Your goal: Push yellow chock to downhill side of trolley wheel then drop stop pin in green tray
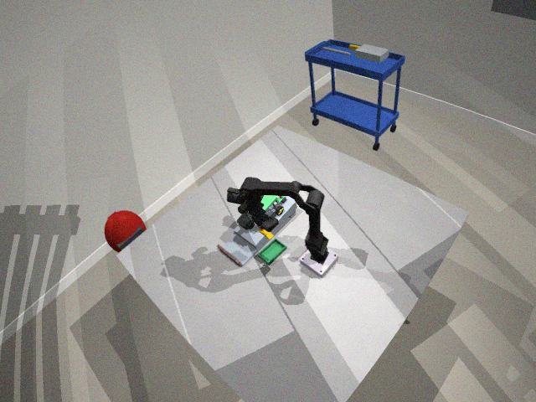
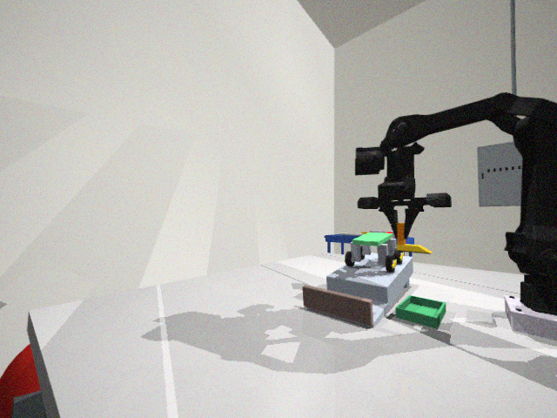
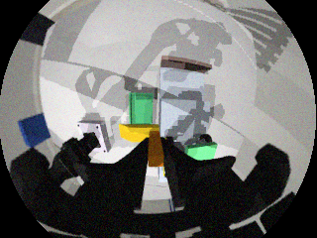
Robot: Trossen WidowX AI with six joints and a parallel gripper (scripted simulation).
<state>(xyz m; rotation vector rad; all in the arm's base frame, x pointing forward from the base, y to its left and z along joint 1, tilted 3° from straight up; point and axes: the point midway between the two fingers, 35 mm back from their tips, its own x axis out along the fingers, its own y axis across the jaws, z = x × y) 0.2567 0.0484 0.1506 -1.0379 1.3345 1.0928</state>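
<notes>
My gripper tip is 2 cm past the yellow chock and 1 cm above it. Round my gripper tip: trolley: 12 cm to the right, 7 cm ahead, 5 cm below; then grey ramp: 12 cm to the right, 11 cm below, 7 cm ahead; then green tray: 17 cm below, 4 cm behind, 1 cm to the left.
</notes>
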